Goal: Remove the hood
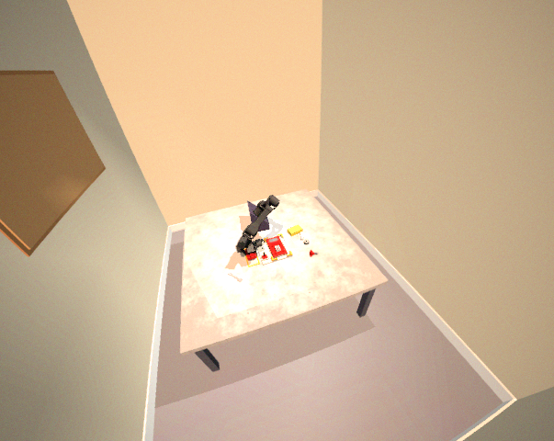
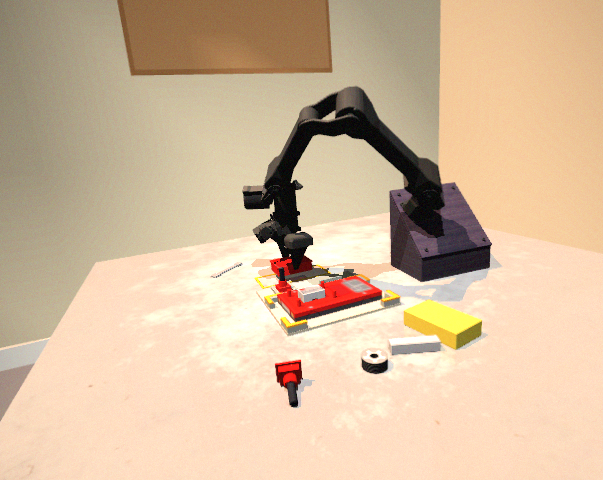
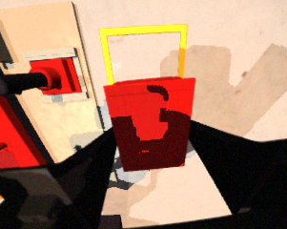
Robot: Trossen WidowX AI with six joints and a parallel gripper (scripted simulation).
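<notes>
The black shaft is 9 cm to the left of my gripper tip, 6 cm ahead of it and 1 cm above it. Round my gripper tip: yellow block: 41 cm to the left, 10 cm behind, 1 cm below; then red hood: 1 cm above; then grey screw: 16 cm to the right, 14 cm ahead, 3 cm below.
</notes>
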